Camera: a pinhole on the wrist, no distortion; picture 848 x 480 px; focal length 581.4 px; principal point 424.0 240.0 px. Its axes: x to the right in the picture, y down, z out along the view. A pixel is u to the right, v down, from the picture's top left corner.
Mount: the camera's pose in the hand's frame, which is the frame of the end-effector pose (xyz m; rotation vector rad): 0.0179 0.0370 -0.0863 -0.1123 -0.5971 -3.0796
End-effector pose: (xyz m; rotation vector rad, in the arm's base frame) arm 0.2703 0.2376 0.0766 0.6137 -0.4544 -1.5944
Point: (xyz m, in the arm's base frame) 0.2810 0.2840 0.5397
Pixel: 607.5 153.5
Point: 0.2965 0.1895 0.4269
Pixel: 484.4 148.8
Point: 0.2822 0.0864 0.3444
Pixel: 294.3 185.4
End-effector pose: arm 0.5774 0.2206 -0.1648 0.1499 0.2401 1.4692
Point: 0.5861 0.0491 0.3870
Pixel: 694.1 397.9
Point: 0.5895 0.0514 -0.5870
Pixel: behind the camera
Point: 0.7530 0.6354 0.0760
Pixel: outside the picture
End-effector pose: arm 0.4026 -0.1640 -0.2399 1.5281 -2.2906 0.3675
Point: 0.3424 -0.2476 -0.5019
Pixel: outside the picture
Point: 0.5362 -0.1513 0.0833
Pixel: behind the camera
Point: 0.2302 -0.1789 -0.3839
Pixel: 480.7 202.2
